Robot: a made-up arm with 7 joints. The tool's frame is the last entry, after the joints. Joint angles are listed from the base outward. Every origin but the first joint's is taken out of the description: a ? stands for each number. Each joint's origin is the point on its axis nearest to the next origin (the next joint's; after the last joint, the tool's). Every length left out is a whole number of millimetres.
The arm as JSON. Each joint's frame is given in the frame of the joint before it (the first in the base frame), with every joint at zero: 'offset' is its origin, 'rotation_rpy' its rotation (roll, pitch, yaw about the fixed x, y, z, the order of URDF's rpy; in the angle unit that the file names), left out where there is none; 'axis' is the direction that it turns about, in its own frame. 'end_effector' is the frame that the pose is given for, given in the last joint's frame.
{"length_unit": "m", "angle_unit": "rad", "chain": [
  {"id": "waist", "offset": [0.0, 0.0, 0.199], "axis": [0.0, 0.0, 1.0]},
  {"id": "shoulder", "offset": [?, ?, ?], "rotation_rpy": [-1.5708, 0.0, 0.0], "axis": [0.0, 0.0, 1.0]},
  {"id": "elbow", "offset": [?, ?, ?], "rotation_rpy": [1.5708, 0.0, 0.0], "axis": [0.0, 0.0, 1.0]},
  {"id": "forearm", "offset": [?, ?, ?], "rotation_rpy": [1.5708, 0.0, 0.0], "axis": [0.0, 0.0, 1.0]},
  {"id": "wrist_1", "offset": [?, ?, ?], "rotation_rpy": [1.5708, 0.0, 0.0], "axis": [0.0, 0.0, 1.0]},
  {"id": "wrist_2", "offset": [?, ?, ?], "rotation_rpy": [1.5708, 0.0, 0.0], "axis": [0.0, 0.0, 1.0]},
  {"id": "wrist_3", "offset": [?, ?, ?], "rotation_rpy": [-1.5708, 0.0, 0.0], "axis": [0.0, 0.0, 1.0]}
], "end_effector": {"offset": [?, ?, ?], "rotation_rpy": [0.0, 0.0, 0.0]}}
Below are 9 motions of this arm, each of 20 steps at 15 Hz.
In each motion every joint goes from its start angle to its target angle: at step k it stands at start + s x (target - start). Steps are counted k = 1, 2, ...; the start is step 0. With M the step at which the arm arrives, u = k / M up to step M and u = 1 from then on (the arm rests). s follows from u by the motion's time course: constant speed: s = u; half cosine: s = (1 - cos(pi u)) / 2; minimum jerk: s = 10 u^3 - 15 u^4 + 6 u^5.
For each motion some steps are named. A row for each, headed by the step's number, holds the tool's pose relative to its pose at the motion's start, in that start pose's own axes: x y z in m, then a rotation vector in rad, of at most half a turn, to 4 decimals.
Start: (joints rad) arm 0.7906 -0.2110 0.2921 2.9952 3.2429 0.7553 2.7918
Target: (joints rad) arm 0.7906 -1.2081 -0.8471 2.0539 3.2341 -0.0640 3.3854
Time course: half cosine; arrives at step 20
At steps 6, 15, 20:
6: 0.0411 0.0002 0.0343 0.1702 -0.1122 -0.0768
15: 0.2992 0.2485 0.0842 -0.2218 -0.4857 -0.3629
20: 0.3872 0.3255 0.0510 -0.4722 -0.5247 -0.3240

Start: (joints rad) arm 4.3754 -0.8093 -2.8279 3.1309 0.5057 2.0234 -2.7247
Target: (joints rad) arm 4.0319 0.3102 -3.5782 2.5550 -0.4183 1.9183 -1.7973
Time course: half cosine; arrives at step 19
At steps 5, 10, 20:
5: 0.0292 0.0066 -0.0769 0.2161 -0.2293 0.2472
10: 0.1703 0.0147 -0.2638 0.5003 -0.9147 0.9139
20: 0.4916 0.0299 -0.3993 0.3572 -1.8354 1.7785

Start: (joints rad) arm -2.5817 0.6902 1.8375 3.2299 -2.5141 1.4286 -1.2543
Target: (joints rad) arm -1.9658 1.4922 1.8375 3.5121 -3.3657 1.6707 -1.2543
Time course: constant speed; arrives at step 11
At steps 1, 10, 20:
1: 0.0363 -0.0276 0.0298 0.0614 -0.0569 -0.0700
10: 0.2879 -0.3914 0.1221 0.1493 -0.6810 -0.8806
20: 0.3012 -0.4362 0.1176 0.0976 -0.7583 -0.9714

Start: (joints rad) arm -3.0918 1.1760 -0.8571 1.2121 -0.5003 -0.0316 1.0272
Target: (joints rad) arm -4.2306 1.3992 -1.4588 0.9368 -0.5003 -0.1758 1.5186
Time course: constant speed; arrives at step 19
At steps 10, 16, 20:
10: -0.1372 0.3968 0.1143 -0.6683 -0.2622 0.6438
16: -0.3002 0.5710 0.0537 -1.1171 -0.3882 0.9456
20: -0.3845 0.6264 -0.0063 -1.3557 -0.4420 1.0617

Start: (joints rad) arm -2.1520 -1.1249 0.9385 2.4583 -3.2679 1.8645 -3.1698
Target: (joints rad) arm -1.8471 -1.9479 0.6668 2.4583 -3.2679 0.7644 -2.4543
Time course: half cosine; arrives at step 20
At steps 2, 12, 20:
2: -0.0001 -0.0064 0.0109 0.0088 -0.0086 0.0252
12: 0.0890 -0.1496 0.2765 0.2349 -0.2550 0.5044
20: 0.2021 -0.2053 0.3897 0.2997 -0.4022 0.6268

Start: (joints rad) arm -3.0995 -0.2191 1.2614 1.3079 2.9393 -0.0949 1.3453
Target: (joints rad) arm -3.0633 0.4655 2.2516 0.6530 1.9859 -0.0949 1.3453
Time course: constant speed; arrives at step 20
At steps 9, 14, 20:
9: 0.1392 -0.0456 -0.0146 -0.0696 0.5955 -0.3712
14: 0.1941 -0.0492 -0.0627 -0.2861 0.8651 -0.6057
20: 0.2274 -0.0465 -0.1405 -0.6888 1.0621 -0.8932

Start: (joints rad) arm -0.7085 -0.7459 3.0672 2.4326 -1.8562 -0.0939 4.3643
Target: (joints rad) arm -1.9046 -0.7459 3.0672 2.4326 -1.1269 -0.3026 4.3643
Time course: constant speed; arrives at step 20
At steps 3, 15, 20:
3: 0.0641 -0.0892 -0.0070 0.1181 0.0849 0.0930
15: 0.2662 -0.4145 -0.2151 0.7013 0.2397 0.4046
20: 0.3063 -0.5087 -0.3718 0.9811 0.2181 0.4752

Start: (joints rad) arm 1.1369 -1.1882 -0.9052 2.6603 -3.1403 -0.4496 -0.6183
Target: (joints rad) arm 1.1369 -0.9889 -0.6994 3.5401 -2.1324 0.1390 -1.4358
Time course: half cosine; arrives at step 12
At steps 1, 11, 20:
1: -0.0061 0.0009 -0.0004 0.0037 -0.0255 0.0015
11: -0.2506 -0.0187 -0.1954 0.5296 -1.1207 0.3989
20: -0.2517 -0.0202 -0.2007 0.5405 -1.1307 0.4127

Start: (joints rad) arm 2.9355 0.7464 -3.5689 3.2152 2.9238 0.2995 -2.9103
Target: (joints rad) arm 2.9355 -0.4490 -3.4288 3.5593 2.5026 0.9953 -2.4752
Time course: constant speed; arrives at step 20
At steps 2, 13, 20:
2: -0.0518 -0.0359 -0.0230 0.0678 -0.0091 0.0419
13: -0.2597 -0.2245 -0.2493 0.4261 -0.0921 0.3776
20: -0.3034 -0.3185 -0.4515 0.6205 -0.1747 0.6697

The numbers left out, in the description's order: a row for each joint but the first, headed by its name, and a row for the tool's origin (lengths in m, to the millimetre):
shoulder: 0.0 0.0 0.0
elbow: 0.0 -0.328 0.0
forearm: 0.077 0.0 0.0
wrist_1: 0.064 -0.285 0.0
wrist_2: 0.0 0.0 0.0
wrist_3: 0.068 0.087 0.0
tool: 0.0 0.0 0.0

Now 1 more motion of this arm.
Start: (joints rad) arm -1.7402 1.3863 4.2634 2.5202 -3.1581 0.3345 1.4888
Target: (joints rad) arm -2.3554 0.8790 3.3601 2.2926 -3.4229 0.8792 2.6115
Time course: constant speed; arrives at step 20
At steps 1, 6, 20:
1: -0.0184 -0.0307 -0.0034 0.0243 -0.0157 -0.0027
6: -0.1168 -0.1670 -0.0446 0.1458 -0.0679 -0.0298
20: -0.4076 -0.3243 -0.2702 0.6181 -0.0717 -0.1280

